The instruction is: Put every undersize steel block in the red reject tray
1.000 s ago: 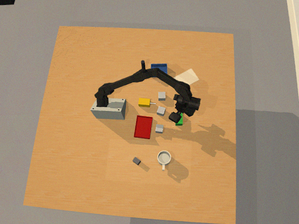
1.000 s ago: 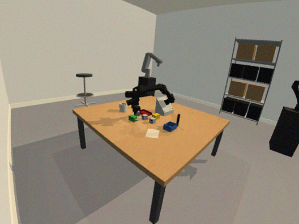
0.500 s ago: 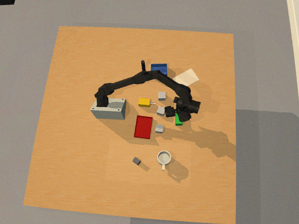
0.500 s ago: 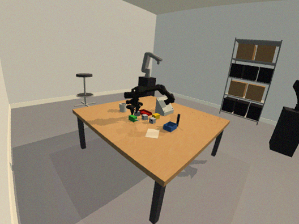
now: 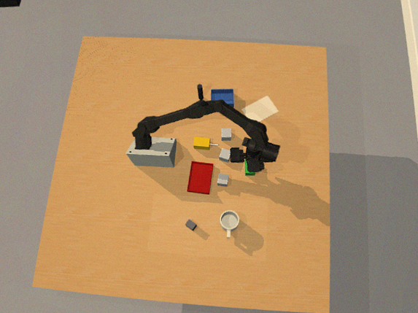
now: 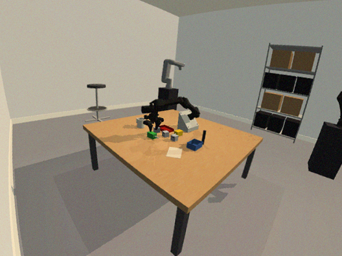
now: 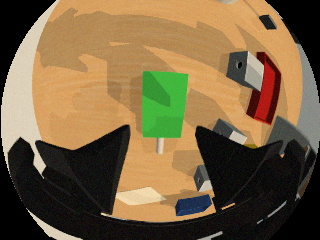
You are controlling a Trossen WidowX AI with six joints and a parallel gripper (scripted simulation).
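My gripper tip is now 40 mm above the green GO gauge and 10 mm to the right of it. Also, from my gripper tip: steel block: 120 mm behind, 80 mm to the right, 40 mm below; yellow gauge: 200 mm behind, 90 mm to the left, 40 mm below; red reject tray: 230 mm behind, 70 mm to the right, 60 mm below.
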